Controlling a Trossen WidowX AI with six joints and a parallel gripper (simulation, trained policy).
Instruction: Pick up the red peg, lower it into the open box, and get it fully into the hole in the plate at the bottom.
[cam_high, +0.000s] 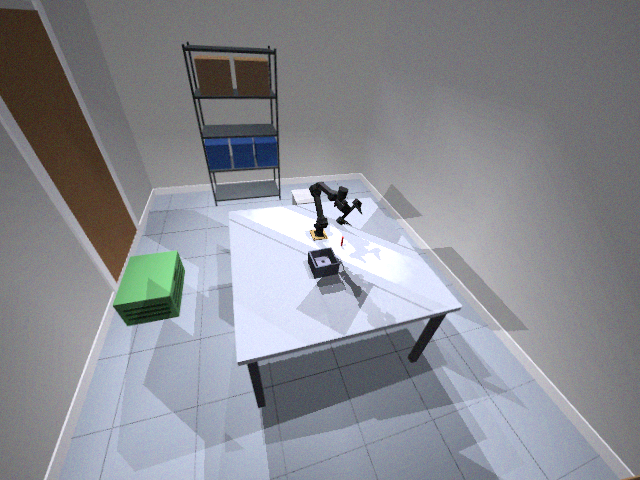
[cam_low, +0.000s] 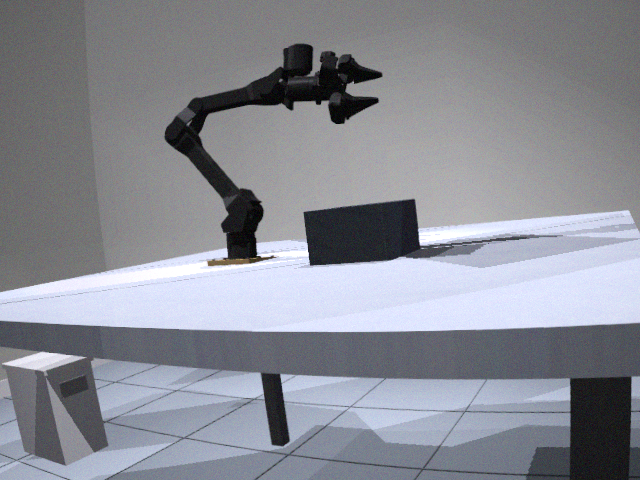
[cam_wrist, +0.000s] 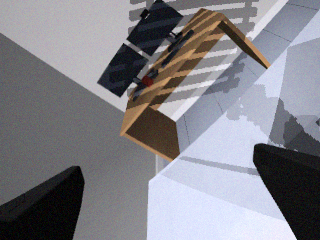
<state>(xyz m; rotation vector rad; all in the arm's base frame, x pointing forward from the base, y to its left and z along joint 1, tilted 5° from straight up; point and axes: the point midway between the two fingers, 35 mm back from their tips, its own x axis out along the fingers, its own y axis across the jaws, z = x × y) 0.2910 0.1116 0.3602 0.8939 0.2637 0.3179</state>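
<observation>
My gripper tip is 18 cm past the red peg, 1 cm to the left of it and 31 cm above it. Round my gripper tip: pale plate (3 cm ahead, 19 cm to the right, 31 cm below); then dark box (3 cm ahead, 19 cm to the right, 32 cm below).
</observation>
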